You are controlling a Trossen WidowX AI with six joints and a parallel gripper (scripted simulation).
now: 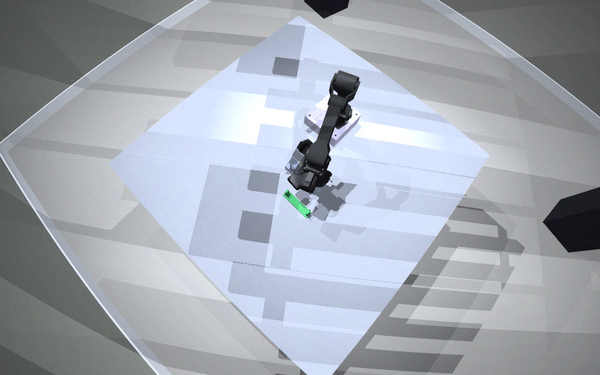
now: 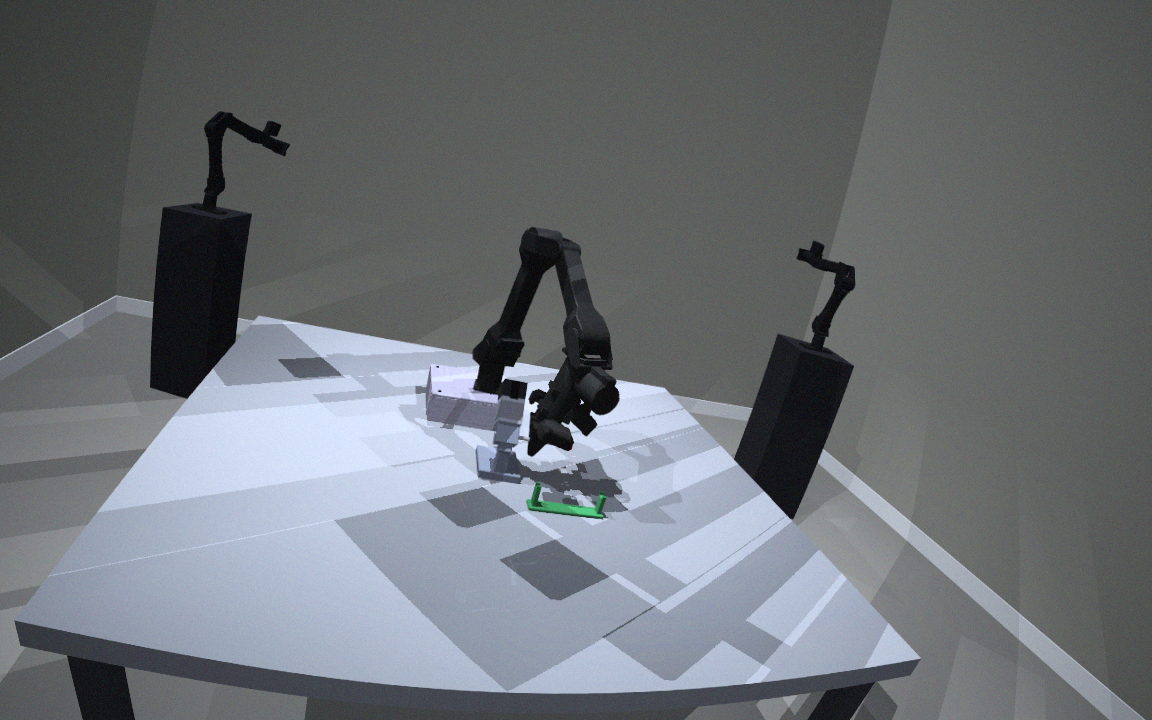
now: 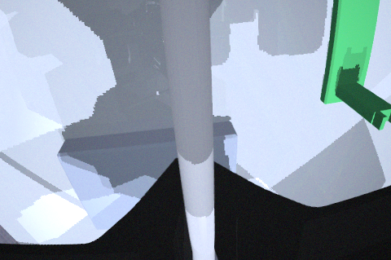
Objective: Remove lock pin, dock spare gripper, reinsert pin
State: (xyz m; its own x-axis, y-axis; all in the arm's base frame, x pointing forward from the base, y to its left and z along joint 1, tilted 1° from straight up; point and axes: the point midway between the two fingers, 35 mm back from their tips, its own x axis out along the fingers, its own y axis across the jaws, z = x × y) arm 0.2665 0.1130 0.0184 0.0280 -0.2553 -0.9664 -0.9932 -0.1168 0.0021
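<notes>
The socket is 5 cm to the right of my gripper tip. Also, from my gripper tip: spare gripper 7 cm above, 6 cm to the right, 2 cm behind; then cradle 10 cm ahead, 8 cm to the left, 3 cm below.
</notes>
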